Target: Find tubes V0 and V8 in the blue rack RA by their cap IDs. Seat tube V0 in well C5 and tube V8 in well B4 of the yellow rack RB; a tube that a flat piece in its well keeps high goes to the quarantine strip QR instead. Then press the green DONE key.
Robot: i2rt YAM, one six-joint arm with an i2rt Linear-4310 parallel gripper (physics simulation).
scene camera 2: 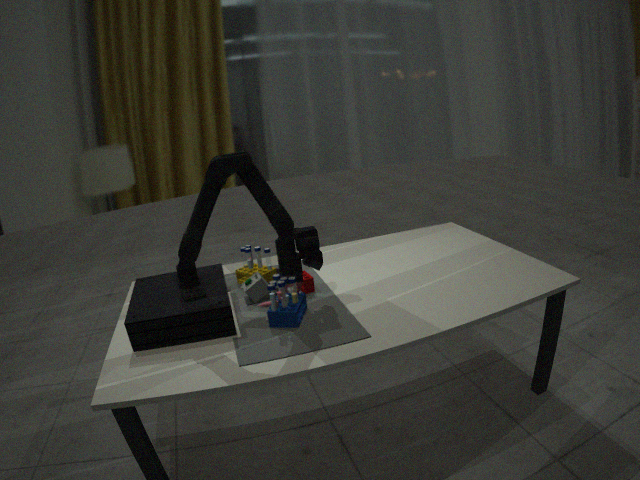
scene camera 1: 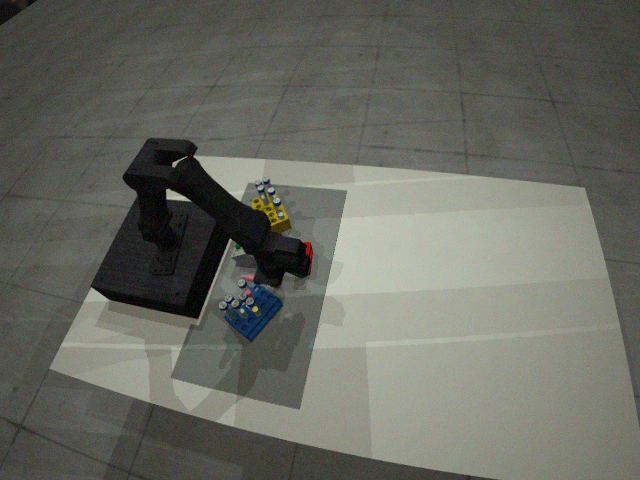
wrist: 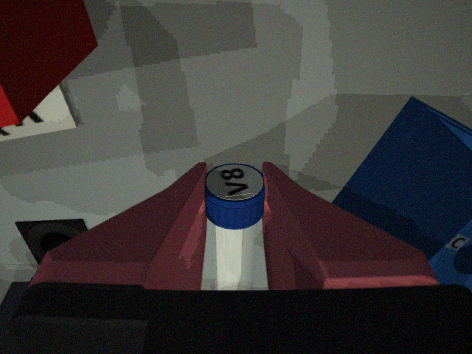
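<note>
Tube V8 shows its blue-rimmed white cap in the wrist view. My gripper is shut on it, red fingers against both sides. In the scene views its pink end is low over the mat, pointing towards the arm's base; the rest is hidden. The blue rack RA holds several capped tubes; V0 cannot be told. The yellow rack RB stands at the back with several tubes. The red quarantine strip QR is partly hidden.
A grey wedge-shaped console carries the green key, between the racks near the arm's base. A dark square piece with a round centre shows left in the wrist view. The racks stand on a grey mat.
</note>
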